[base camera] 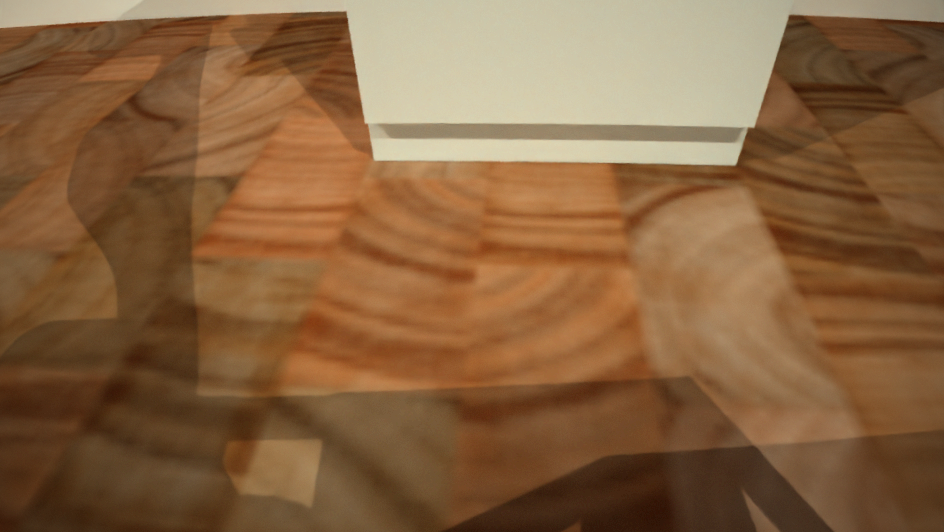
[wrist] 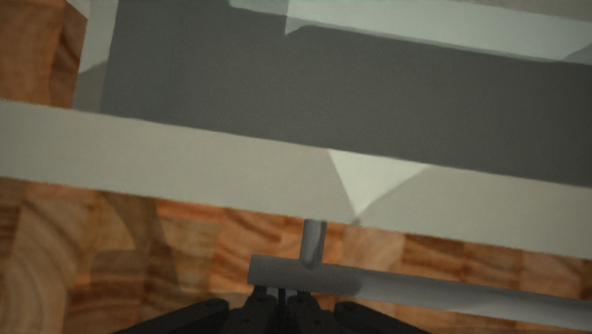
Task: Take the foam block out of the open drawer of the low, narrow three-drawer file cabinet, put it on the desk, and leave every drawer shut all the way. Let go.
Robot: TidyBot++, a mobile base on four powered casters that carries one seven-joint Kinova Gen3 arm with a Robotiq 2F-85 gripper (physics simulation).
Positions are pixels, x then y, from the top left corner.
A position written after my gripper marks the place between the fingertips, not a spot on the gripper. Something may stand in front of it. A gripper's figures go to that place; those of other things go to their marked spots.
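My gripper (wrist: 281,290) sits 180 mm from the lens; a drawer (wrist: 464,127), 220 mm from the lens.
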